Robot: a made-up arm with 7 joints. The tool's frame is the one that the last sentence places.
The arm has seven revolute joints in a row. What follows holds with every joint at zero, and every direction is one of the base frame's. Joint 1 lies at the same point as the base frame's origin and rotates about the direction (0, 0.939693, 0.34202), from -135 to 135 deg. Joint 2 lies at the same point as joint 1 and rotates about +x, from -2.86 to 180 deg. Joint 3 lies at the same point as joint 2 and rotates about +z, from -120 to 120 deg. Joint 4 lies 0.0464 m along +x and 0.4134 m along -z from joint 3 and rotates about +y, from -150 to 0.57 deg. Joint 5 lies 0.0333 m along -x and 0.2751 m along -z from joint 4 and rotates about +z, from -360 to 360 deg. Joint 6 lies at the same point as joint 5 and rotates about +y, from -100 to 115 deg. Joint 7 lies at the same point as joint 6 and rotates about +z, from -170 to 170 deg. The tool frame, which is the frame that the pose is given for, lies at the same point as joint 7; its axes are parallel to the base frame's.
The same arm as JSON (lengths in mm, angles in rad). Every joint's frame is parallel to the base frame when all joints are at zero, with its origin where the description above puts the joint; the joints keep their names.
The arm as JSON. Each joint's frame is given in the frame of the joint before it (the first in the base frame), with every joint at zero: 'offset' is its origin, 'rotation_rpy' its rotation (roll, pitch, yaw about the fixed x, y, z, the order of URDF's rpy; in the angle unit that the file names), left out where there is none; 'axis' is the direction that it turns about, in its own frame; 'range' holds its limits. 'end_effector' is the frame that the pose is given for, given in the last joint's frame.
{"length_unit": "mm", "angle_unit": "rad", "chain": [{"id": "joint 1", "offset": [0.0, 0.0, 0.0], "axis": [0.0, 0.9397, 0.342], "range": [-2.3562, 2.3562]}, {"id": "joint 2", "offset": [0.0, 0.0, 0.0], "axis": [1.0, 0.0, 0.0], "range": [-0.0499, 3.1416]}, {"id": "joint 3", "offset": [0.0, 0.0, 0.0], "axis": [0.0, 0.0, 1.0], "range": [-2.0944, 2.0944]}, {"id": "joint 4", "offset": [46.4, 0.0, -413.4], "axis": [0.0, 1.0, 0.0], "range": [-2.618, 0.0099]}, {"id": "joint 5", "offset": [-33.3, 0.0, -275.1], "axis": [0.0, 0.0, 1.0], "range": [-6.2832, 6.2832]}, {"id": "joint 6", "offset": [0.0, 0.0, 0.0], "axis": [0.0, 1.0, 0.0], "range": [-1.7453, 2.0071]}, {"id": "joint 7", "offset": [0.0, 0.0, 0.0], "axis": [0.0, 0.0, 1.0], "range": [-2.9671, 2.9671]}], "end_effector": {"offset": [0.0, 0.0, 0.0]}}
